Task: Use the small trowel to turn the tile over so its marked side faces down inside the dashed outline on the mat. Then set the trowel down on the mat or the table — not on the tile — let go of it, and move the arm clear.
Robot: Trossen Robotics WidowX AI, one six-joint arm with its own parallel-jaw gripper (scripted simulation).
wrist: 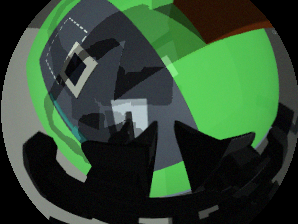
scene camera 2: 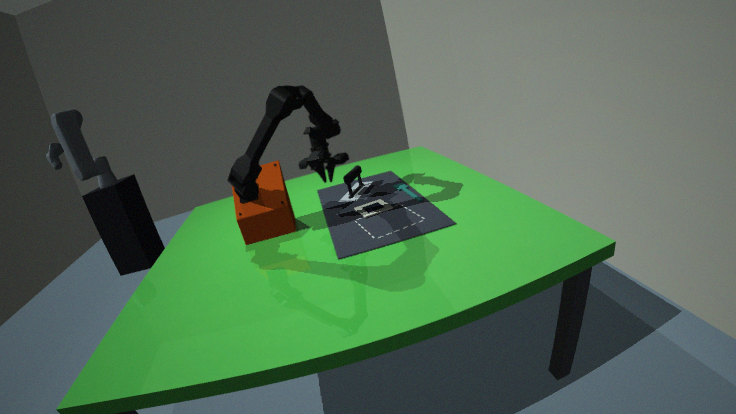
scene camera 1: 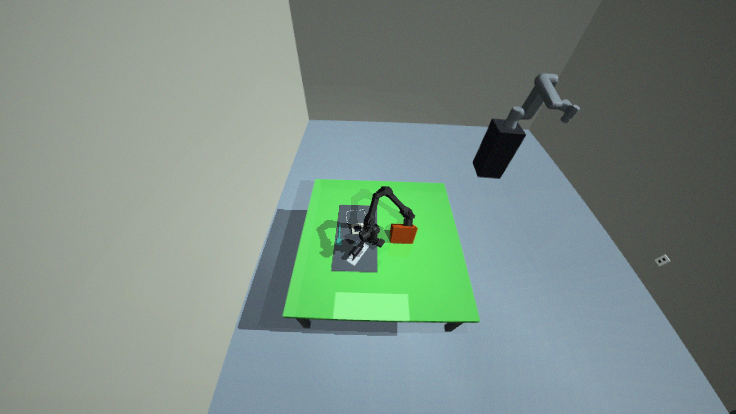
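Labels:
On a dark mat, [scene camera 1: 368,262] and [scene camera 2: 333,191] are the same spot.

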